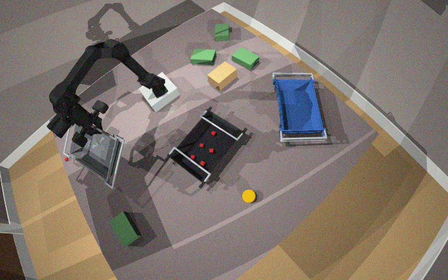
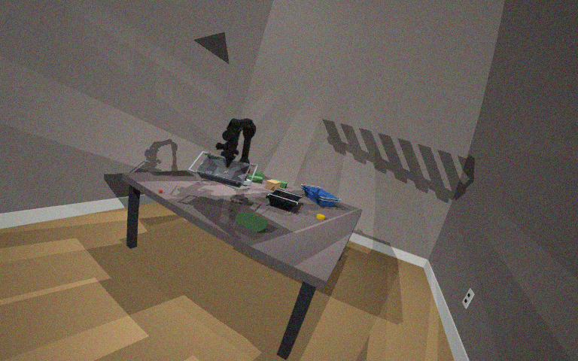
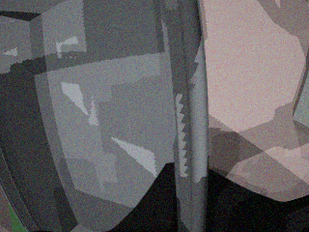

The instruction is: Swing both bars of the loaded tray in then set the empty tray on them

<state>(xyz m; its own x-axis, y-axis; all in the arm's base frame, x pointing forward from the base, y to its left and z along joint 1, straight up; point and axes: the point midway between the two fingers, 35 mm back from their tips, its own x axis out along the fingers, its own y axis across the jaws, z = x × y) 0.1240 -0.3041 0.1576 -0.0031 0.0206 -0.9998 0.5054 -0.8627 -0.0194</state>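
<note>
The grey tray lies 70 mm to the right of my gripper tip and 40 mm ahead of it. From my gripper tip the other things lie so: yellow disc: 510 mm ahead, 360 mm to the left, 170 mm below; orange block: 600 mm to the left, 150 mm below, 30 mm behind.
</note>
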